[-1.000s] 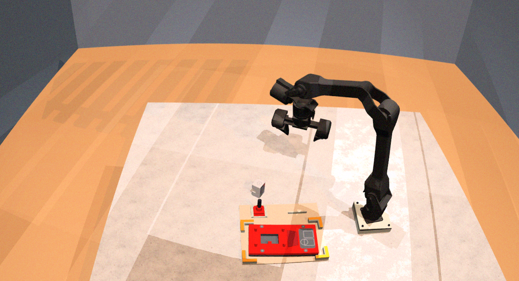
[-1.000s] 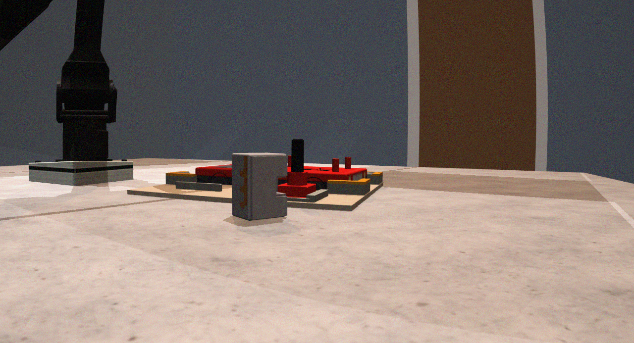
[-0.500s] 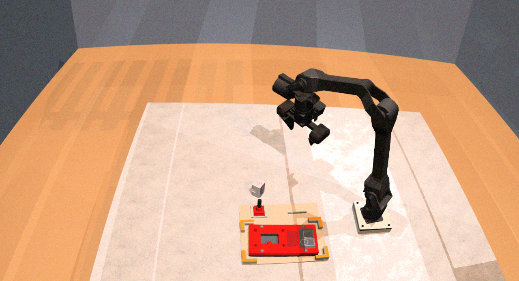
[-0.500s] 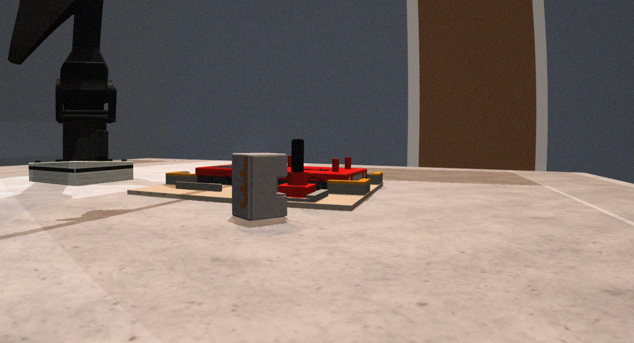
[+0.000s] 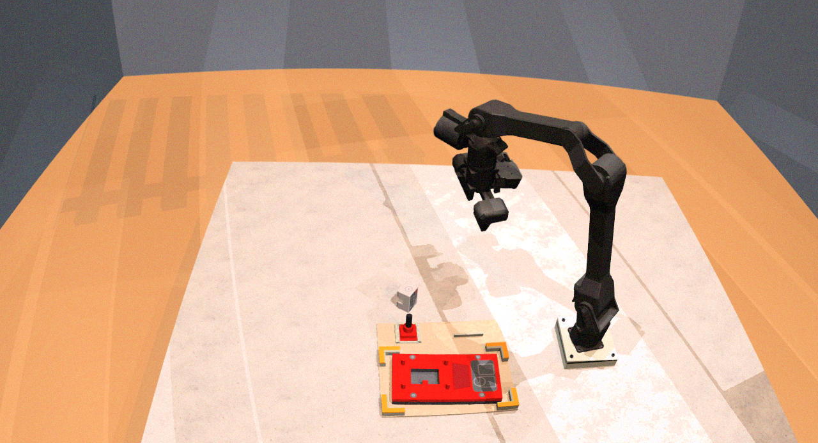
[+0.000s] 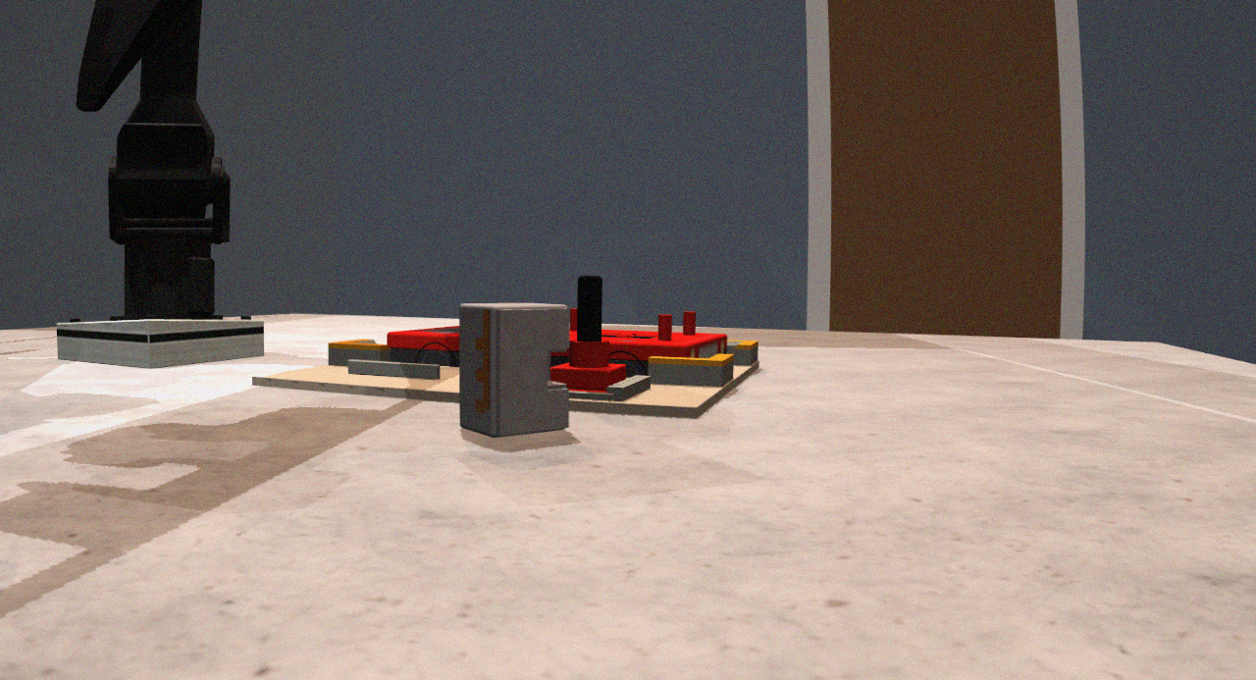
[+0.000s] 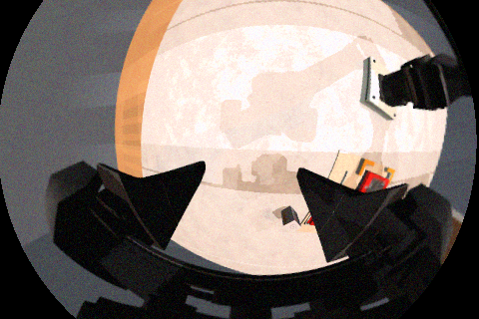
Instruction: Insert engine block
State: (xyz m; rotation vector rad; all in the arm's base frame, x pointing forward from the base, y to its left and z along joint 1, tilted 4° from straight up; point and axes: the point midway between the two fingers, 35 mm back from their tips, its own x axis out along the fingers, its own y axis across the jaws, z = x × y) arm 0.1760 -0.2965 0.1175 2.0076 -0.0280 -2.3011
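My gripper tip is 17 cm short of the grey-white engine block, 11 cm to the right of it and 11 cm above it.
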